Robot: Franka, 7 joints.
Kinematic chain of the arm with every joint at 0, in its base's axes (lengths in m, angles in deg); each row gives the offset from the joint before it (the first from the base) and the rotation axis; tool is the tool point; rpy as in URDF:
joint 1: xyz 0 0 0.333 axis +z
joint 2: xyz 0 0 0 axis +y
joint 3: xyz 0 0 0.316 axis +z
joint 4: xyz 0.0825 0 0 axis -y
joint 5: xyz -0.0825 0 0.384 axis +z
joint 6: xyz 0 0 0 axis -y
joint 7: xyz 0.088 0 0 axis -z
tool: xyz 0 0 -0.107 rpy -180 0 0
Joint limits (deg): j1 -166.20..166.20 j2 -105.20..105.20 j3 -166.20..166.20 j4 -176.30..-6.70 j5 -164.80..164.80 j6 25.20..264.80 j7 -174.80..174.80
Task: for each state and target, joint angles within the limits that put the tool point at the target. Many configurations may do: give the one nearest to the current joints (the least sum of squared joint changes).
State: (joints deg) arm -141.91 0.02 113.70 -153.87 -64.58 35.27 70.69
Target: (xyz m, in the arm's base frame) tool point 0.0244 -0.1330 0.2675
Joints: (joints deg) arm -144.54 7.08 108.86 -176.30 -46.99 46.41 70.69
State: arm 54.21 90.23 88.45 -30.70 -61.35 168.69 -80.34
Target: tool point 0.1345 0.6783 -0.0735
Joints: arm 39.62 105.20 53.70 -65.62 -65.67 166.76 -80.34
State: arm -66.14 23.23 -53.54 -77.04 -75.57 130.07 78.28
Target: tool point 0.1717 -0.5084 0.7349
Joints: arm -43.05 -13.07 -22.19 -101.55 -72.91 128.70 78.28
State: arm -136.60 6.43 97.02 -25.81 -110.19 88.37 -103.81
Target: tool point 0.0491 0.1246 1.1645
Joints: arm -96.50 -11.43 86.21 -6.70 -123.79 122.58 -103.81
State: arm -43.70 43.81 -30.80 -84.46 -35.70 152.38 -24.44
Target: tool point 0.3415 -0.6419 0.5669
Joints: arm -39.19 24.96 -30.72 -81.95 -35.82 153.29 -24.44
